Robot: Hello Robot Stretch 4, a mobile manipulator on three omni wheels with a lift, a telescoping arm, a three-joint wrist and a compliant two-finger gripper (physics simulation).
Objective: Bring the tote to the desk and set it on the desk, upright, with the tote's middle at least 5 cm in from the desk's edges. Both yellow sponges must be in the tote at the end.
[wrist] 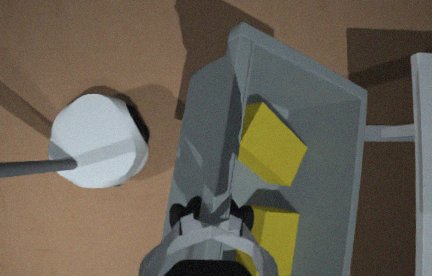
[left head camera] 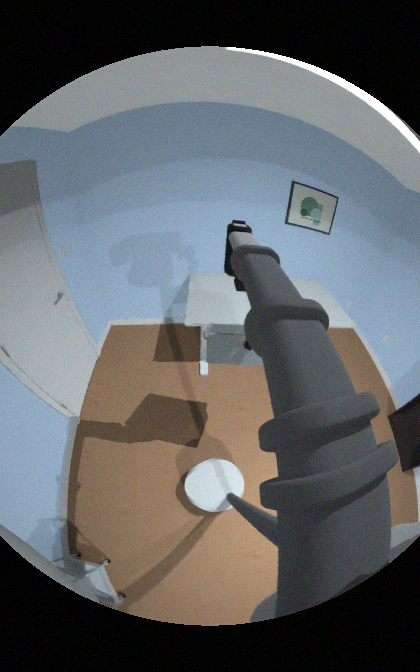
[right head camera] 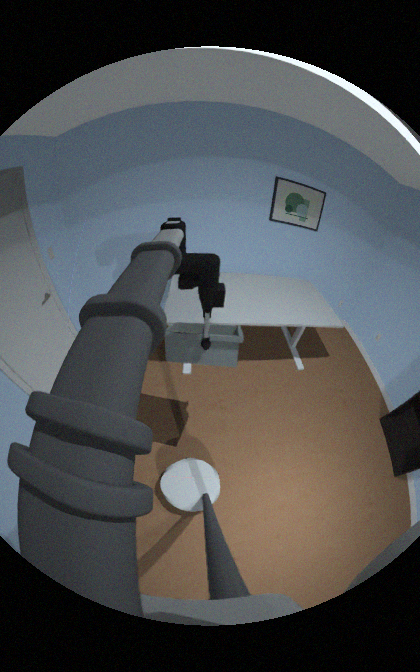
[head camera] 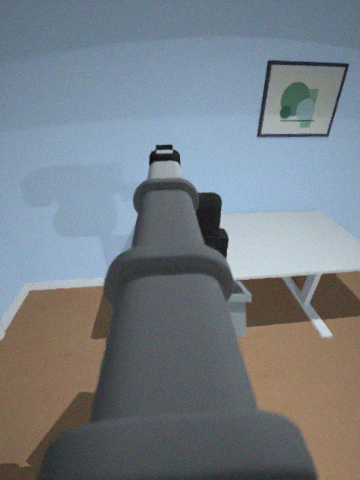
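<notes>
The grey tote [head camera: 239, 317] [left head camera: 227, 352] [right head camera: 225, 354] [wrist: 202, 135] hangs upright off the floor, in front of the desk's front edge. Both yellow sponges [wrist: 274, 145] [wrist: 281, 235] lie inside it, side by side on its bottom. My gripper [right head camera: 206, 343] [wrist: 212, 211] is shut on the tote's near long wall; in the head camera view my arm hides the fingers. The white desk [head camera: 290, 245] [left head camera: 215, 300] [right head camera: 270, 300] [wrist: 424, 150] stands against the blue wall. In the wrist view a strip of floor shows between the tote's far rim and the desk edge.
A round white base [left head camera: 215, 485] [right head camera: 190, 485] [wrist: 97, 142] stands on the floor on the near side of the tote. The desk's foot [right head camera: 295, 352] reaches forward on the floor. A dark object [left head camera: 411, 435] [right head camera: 402, 435] stands at the right. A door [left head camera: 30, 280] is at the left.
</notes>
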